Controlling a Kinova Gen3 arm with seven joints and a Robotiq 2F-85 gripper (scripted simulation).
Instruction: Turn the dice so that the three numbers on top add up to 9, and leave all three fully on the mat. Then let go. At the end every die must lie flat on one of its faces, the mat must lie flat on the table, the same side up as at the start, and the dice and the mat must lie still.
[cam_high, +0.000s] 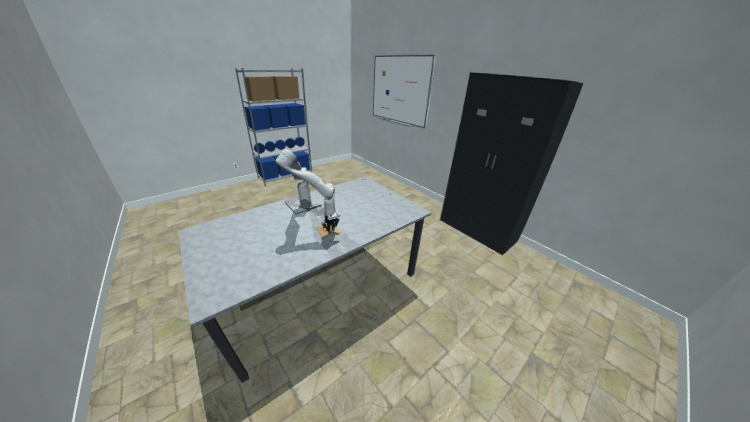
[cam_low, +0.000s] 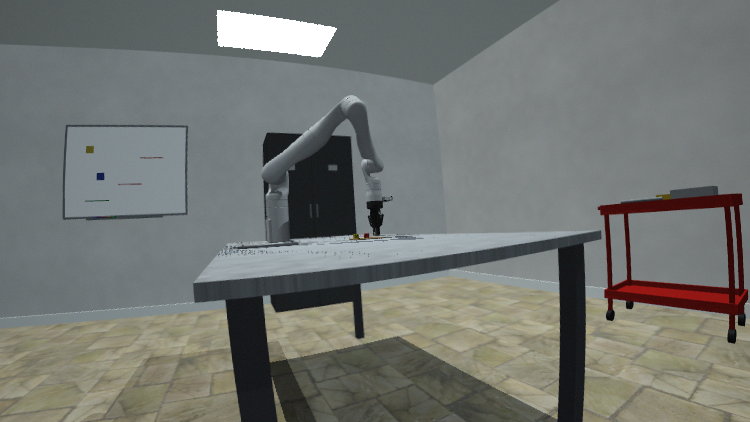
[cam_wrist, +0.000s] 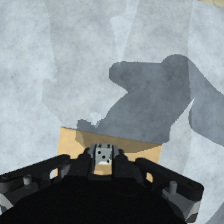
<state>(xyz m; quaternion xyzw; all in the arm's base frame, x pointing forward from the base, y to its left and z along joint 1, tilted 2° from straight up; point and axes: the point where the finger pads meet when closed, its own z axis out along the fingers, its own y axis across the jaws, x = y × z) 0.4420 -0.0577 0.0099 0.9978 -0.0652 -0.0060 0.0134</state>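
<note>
Right now the white die is 1 cm below my hand. Also, from my hand: red die (5 cm behind, 1 cm to the left, 1 cm below); then tan mat (5 cm behind, 3 cm below, 1 cm to the left); then yellow die (10 cm behind, 1 cm to the left, 1 cm below).
</note>
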